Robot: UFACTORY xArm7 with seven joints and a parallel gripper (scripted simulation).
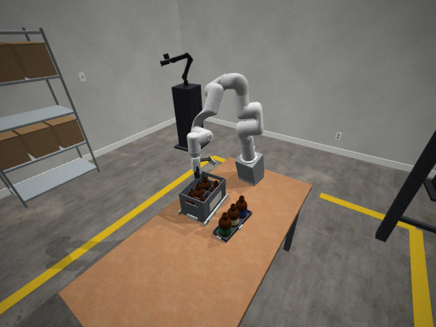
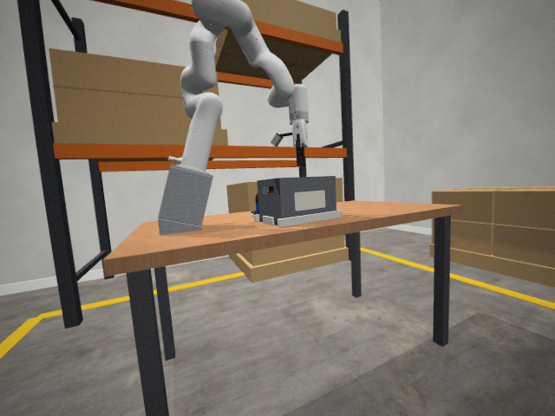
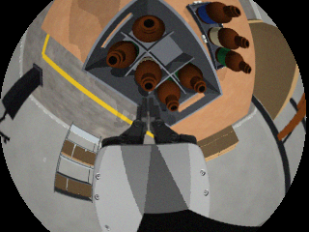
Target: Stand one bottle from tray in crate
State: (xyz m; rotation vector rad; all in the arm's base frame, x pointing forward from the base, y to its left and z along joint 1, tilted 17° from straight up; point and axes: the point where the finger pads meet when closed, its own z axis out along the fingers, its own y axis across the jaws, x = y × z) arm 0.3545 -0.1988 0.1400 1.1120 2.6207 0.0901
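Right now my hand is 280 mm to the right of the bottle, 160 mm above it and 60 mm short of it. Also, from my hand: crate (160 mm below, 40 mm to the left); then dark tray (280 mm to the left, 230 mm below, 60 mm ahead).
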